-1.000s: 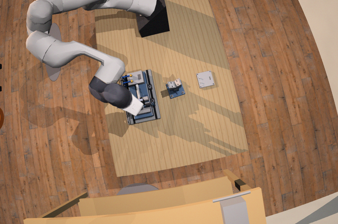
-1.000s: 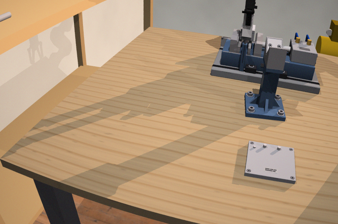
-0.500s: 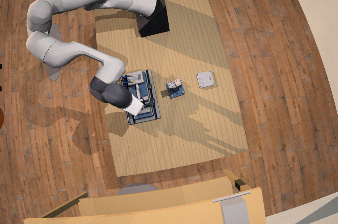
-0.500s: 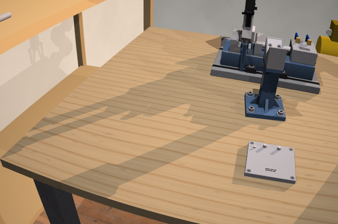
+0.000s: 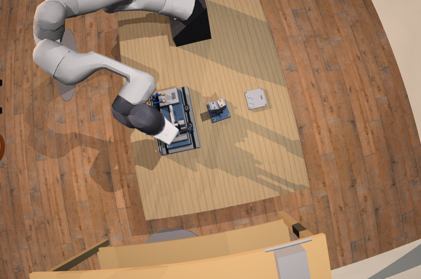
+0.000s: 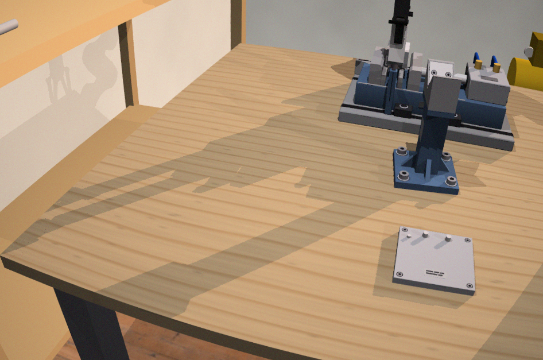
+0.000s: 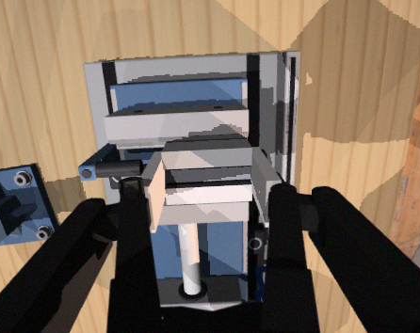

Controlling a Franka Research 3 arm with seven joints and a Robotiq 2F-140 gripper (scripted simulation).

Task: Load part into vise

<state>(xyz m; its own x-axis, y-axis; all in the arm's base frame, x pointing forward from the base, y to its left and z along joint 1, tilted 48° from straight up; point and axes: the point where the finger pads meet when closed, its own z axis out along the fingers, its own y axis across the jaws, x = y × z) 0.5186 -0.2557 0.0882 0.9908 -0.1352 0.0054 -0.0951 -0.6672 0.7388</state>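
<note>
Right now my hand is 20 mm above the part. The rest, counted from my hand: work stop: 70 mm to the left, 30 mm below, 10 mm ahead; moving jaw: 50 mm below, 30 mm behind, 20 mm to the left; fixed jaw: 50 mm below, 30 mm ahead, 20 mm to the left.
</note>
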